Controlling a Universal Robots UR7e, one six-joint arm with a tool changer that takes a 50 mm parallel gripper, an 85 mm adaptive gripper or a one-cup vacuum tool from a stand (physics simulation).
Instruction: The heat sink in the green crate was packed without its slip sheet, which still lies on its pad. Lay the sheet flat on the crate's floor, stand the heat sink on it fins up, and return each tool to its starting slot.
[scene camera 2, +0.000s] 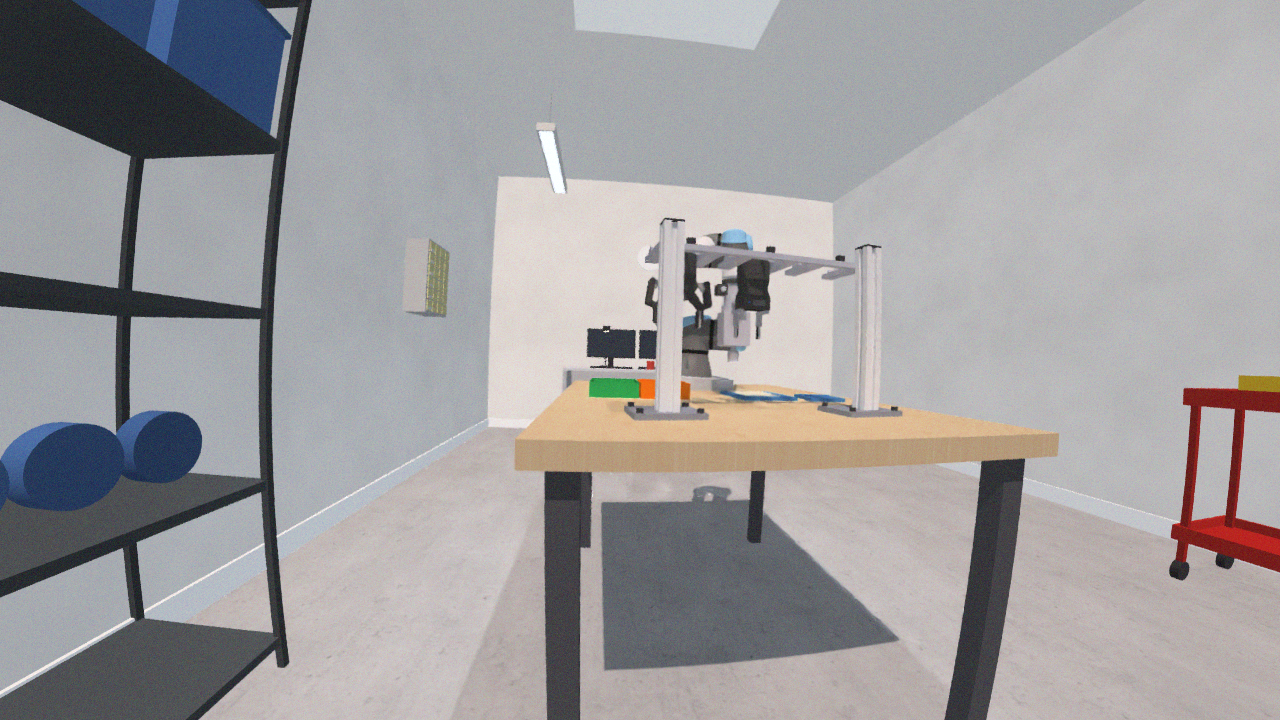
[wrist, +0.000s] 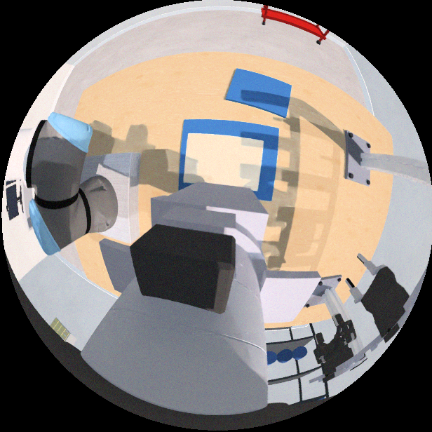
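Where they show: hand, its tool point: (scene camera 2: 733, 300); arm's base, origin of its link: (scene camera 2: 691, 375).
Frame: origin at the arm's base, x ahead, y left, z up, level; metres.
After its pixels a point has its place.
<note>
The slip sheet (wrist: 225, 160) is pale cream and lies flat on its blue pad (wrist: 270, 172), with the pad's rim showing around it. My gripper (scene camera 2: 733, 356) is the one-cup vacuum tool; no load shows under its cup, and it hangs above the table. In the wrist view its grey housing (wrist: 175, 345) fills the lower middle and hides the cup. The green crate (scene camera 2: 614, 387) @(x 0.363, y -0.368, z -0.020 m) stands at the far left of the table in scene camera 2, seen from its side; its inside is hidden. The heat sink does not show.
The tool stand (scene camera 2: 668, 313) @(x 0.734, y -0.342, z 0.146 m) holds the adaptive gripper (wrist: 337, 345) and the parallel gripper (scene camera 2: 752, 286) @(x 0.331, y 0.001, z 0.248 m) (wrist: 385, 302). An orange box (scene camera 2: 646, 388) @(x 0.378, y -0.282, z -0.021 m) stands beside the green crate. A second blue pad (wrist: 260, 93) lies past the sheet's pad. The arm's base and elbow are at the left in the wrist view.
</note>
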